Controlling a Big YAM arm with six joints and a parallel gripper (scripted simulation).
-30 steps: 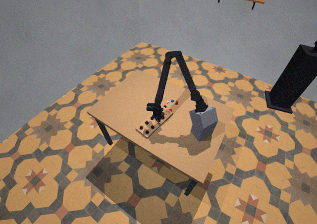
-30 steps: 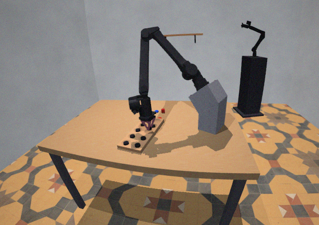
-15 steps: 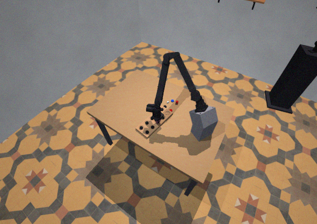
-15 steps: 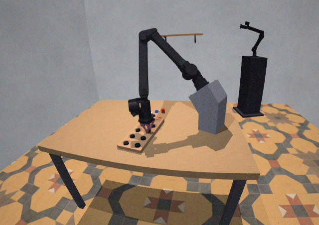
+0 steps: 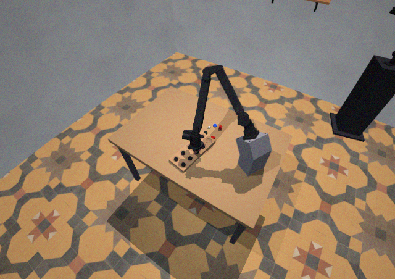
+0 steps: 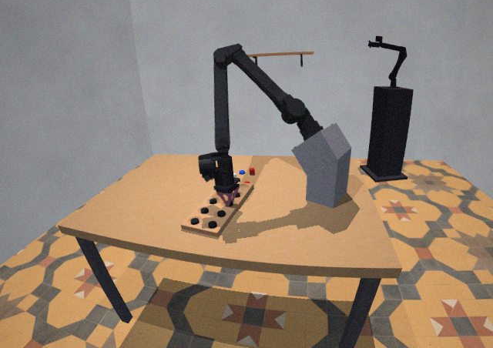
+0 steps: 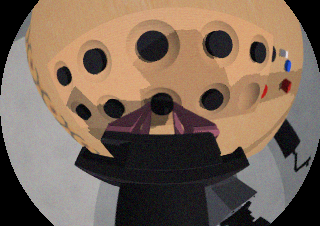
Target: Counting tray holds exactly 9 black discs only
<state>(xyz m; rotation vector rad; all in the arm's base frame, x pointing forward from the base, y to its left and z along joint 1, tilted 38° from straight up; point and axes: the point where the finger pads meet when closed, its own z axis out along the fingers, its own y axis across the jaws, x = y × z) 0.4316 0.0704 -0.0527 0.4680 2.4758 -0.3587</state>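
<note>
Now: hand 4 cm short of the wooden counting tray, 1 cm to the left of it and 1 cm above it. The rest, counted from my hand: red disc 19 cm to the right, 7 cm behind, 2 cm below; then small white piece 29 cm to the right, 2 cm below, 1 cm behind; then blue disc 33 cm to the right, 5 cm behind, 2 cm below.
</note>
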